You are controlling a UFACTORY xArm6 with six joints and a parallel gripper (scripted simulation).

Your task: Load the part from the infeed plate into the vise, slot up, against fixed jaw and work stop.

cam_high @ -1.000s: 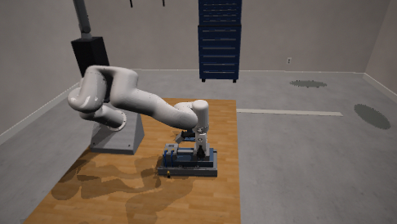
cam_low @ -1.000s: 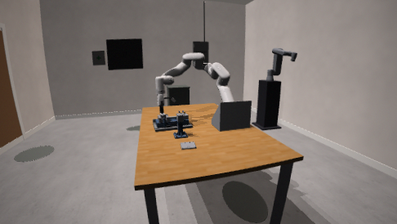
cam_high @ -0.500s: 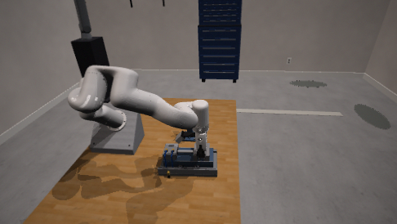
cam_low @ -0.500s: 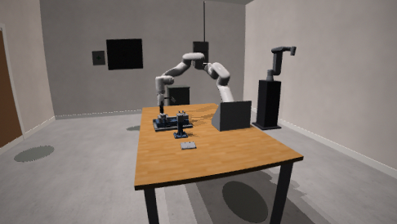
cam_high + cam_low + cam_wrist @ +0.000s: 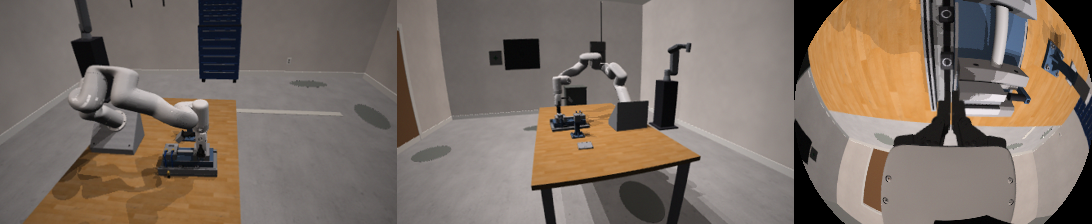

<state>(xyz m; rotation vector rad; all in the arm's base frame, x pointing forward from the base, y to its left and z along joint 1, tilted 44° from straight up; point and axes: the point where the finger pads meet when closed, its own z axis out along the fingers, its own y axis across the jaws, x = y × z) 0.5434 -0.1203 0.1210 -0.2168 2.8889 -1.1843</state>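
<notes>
Now: the part 4 cm to the left of my hand and 2 cm below it. Round my hand: air cylinder: 17 cm behind, 4 cm to the left, 4 cm below; air cylinder rod: 9 cm behind, 5 cm to the left, 4 cm below.
</notes>
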